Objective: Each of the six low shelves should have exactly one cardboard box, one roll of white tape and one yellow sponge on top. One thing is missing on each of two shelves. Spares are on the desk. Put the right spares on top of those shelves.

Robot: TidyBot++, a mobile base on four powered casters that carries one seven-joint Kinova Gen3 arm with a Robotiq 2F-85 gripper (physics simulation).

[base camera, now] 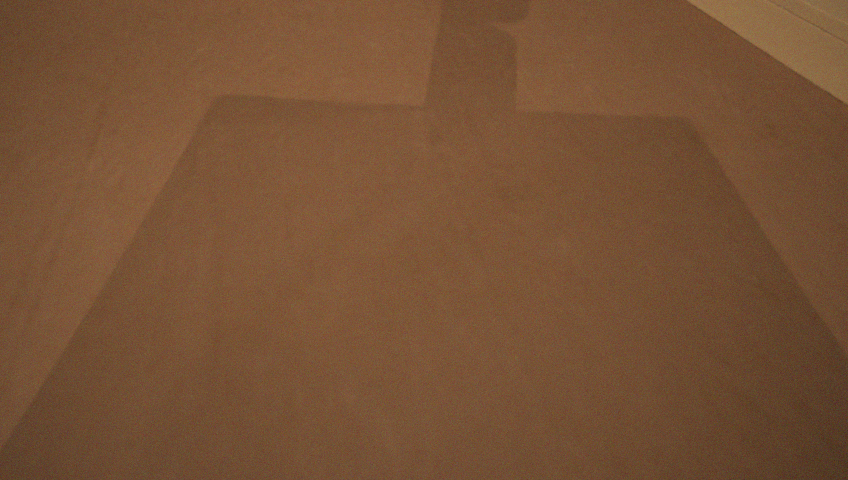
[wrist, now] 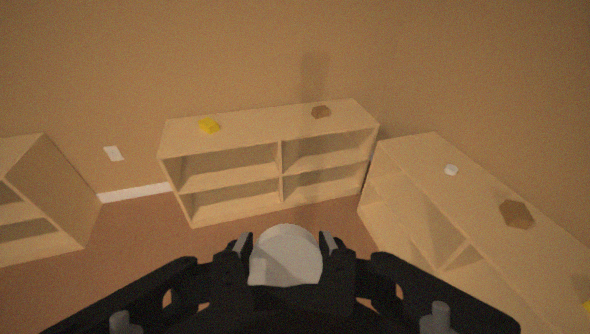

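My gripper (wrist: 286, 245) is shut on a roll of white tape (wrist: 287, 257), high above the floor in the wrist view. Ahead, a low shelf (wrist: 260, 122) against the wall carries a yellow sponge (wrist: 209, 125) near its left end and a cardboard box (wrist: 320, 111) near its right end; no tape shows on its top. A second low shelf (wrist: 422, 150) at the right carries a roll of white tape (wrist: 451, 169), a cardboard box (wrist: 517, 214) and a yellow sponge (wrist: 587, 306), cut by the right edge.
Another low shelf (wrist: 60, 185) stands at the left, its top partly out of view. A white wall plate (wrist: 114, 153) and white baseboard (wrist: 135, 192) show between the left and middle shelves. In the base camera view, part of a light wooden shelf (base camera: 791, 47) shows at the upper right, beside shadowed brown floor (base camera: 416, 267).
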